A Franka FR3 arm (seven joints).
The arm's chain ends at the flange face. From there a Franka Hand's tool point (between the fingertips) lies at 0.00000 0.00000 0.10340 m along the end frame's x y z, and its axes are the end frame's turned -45 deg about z.
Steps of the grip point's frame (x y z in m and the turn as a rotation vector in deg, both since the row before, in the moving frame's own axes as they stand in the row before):
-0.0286 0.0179 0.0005 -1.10 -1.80 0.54
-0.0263 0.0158 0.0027 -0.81 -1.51 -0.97
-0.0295 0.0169 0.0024 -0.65 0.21 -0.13
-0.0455 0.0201 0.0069 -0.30 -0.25 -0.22
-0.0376 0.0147 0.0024 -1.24 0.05 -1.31
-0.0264 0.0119 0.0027 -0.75 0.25 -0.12
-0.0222 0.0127 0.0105 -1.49 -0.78 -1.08
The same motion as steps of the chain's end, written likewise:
-0.0067 0.0292 0.0006 -2.05 -0.49 0.54
-0.0066 0.0268 0.0027 -1.64 -0.49 -0.97
-0.0100 0.0322 0.0024 -0.31 0.61 -0.13
-0.0180 0.0457 0.0069 -0.39 0.04 -0.22
-0.0179 0.0355 0.0024 -0.84 0.91 -1.31
-0.0115 0.0264 0.0027 -0.35 0.71 -0.12
-0.0077 0.0218 0.0105 -1.61 0.50 -1.08

